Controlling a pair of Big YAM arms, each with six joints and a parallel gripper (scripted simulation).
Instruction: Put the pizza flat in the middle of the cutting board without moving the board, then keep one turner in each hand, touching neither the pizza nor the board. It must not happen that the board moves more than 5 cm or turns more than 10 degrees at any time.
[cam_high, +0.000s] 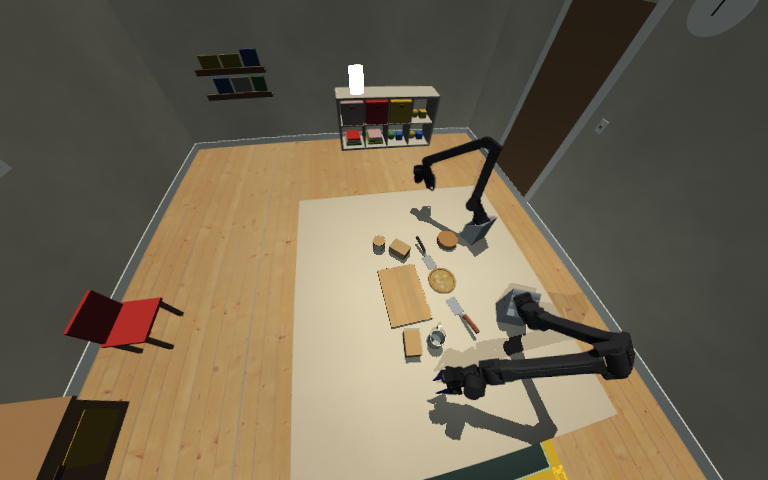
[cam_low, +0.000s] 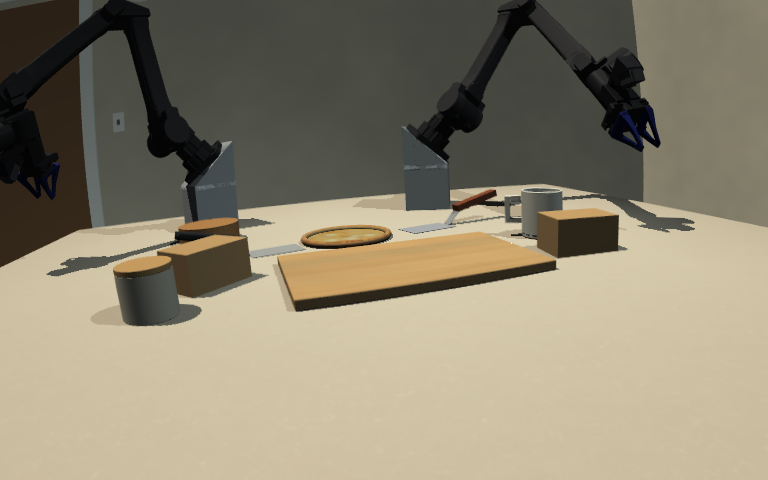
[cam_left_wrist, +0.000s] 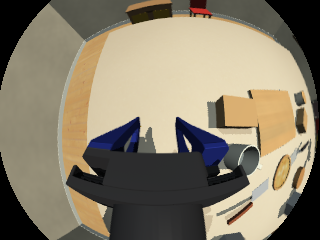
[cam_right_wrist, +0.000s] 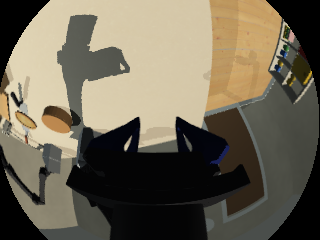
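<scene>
Now: the brown-handled turner 28 cm behind my left hand, 32 cm to the right of it and 15 cm below it. Round my left hand: pizza 24 cm behind, 55 cm to the right, 17 cm below; then cutting board 2 cm ahead, 50 cm to the right, 17 cm below; then black-handled turner 16 cm behind, 78 cm to the right, 15 cm below.
Right now the black-handled turner is 460 mm to the left of my right hand, 170 mm ahead of it and 130 mm below it. Also, from my right hand: pizza 690 mm to the left, 150 mm below, 100 mm ahead; then cutting board 740 mm to the left, 360 mm ahead, 150 mm below; then lidded canister 460 mm ahead, 390 mm to the left, 120 mm below.
</scene>
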